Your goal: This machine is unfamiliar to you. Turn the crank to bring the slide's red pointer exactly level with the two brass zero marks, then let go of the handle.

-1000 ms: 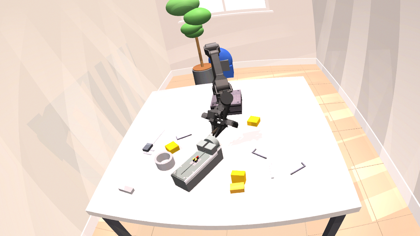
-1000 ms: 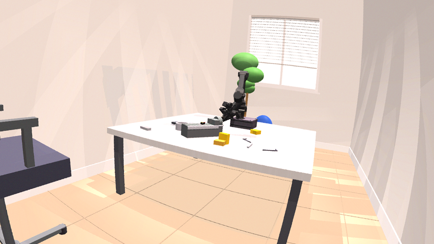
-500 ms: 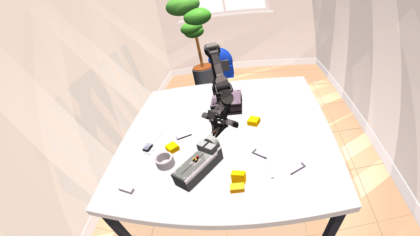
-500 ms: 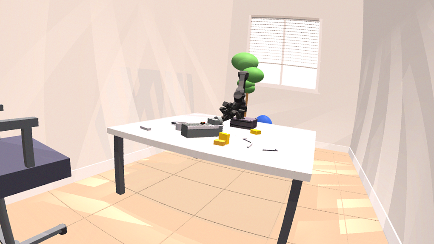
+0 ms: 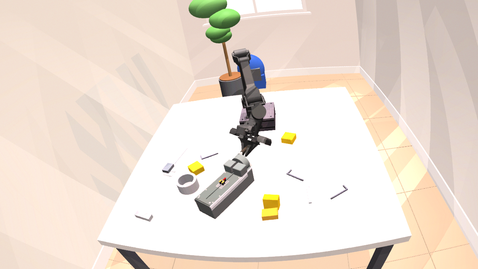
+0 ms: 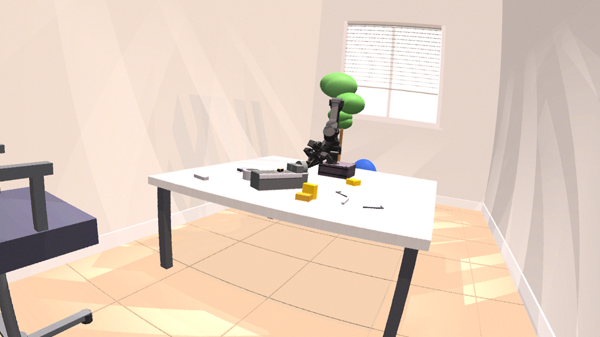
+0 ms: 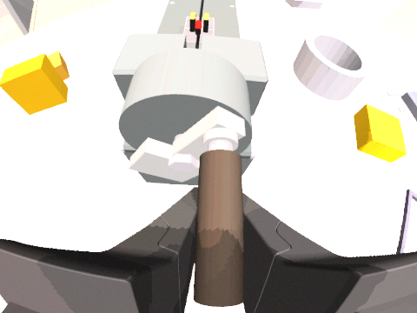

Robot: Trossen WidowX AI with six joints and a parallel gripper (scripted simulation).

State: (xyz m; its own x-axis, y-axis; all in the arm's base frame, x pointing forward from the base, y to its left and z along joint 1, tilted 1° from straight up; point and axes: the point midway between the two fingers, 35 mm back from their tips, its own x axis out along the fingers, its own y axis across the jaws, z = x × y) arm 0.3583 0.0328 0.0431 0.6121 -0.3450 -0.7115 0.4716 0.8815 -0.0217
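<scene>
My gripper tip is 2 cm below the brown crank handle, 1 cm to the right of it and 1 cm past it. From my gripper tip the other things lie so: red pointer (14 cm ahead, 5 cm to the right, 1 cm below).
</scene>
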